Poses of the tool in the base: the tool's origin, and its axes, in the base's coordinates. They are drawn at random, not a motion.
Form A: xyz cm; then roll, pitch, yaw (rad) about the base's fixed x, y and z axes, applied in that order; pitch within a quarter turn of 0, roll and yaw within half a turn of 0.
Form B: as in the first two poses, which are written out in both.
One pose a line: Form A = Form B
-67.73 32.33 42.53 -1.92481 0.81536 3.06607 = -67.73 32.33 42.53 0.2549 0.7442 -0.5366 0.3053
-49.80 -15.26 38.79 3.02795 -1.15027 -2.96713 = -49.80 -15.26 38.79 0.0422 -0.8373 -0.0002 0.5452
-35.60 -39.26 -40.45 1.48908 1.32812 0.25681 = -35.60 -39.26 -40.45 0.4712 0.5178 -0.3400 0.6278
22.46 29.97 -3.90 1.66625 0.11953 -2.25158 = 22.46 29.97 -3.90 0.3542 -0.6495 -0.6250 0.2491
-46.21 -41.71 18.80 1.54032 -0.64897 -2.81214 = -46.21 -41.71 18.80 -0.1175 -0.6885 -0.6347 0.3305
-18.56 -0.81 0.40 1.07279 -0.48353 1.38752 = -18.56 -0.81 0.40 0.5131 0.1590 0.6277 0.5634
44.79 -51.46 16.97 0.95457 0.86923 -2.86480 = 44.79 -51.46 16.97 -0.4279 0.3611 0.8246 0.0804
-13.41 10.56 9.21 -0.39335 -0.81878 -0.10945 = -13.41 10.56 9.21 -0.2003 -0.3800 -0.1269 0.8941
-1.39 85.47 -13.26 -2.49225 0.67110 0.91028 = -1.39 85.47 -13.26 -0.8500 -0.2990 0.4127 0.1334
